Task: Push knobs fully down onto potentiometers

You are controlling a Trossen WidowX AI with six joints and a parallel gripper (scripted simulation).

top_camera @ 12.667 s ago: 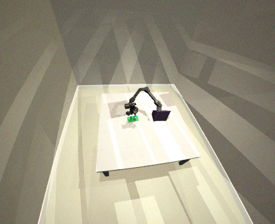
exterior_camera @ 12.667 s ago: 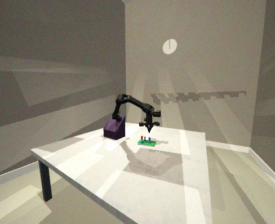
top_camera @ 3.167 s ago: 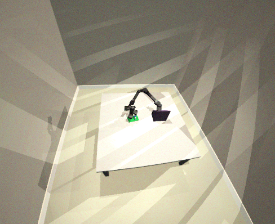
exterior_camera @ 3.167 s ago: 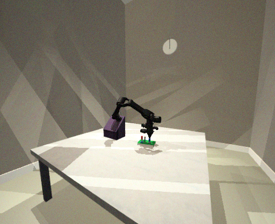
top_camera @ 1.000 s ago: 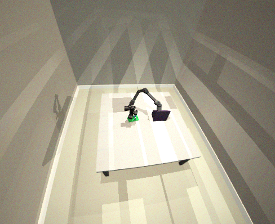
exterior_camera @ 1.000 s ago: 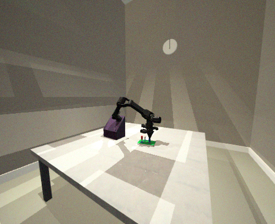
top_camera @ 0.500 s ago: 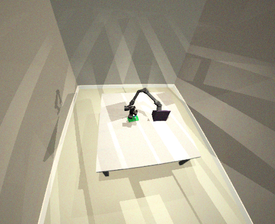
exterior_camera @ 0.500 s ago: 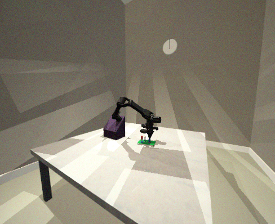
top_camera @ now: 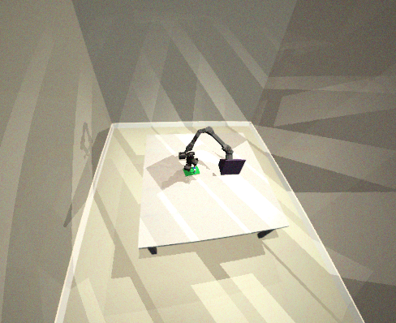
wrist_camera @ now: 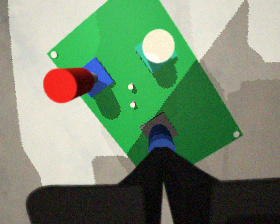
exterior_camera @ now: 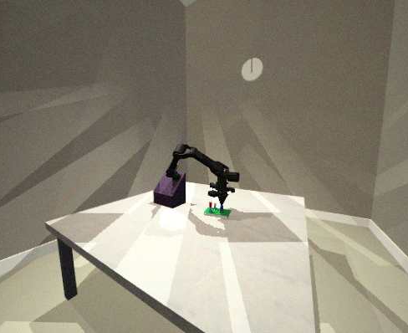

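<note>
My gripper tip is now 2 cm above the blue knob. Round my gripper tip: beige knob (6 cm behind, 2 cm to the left, 2 cm below).
</note>
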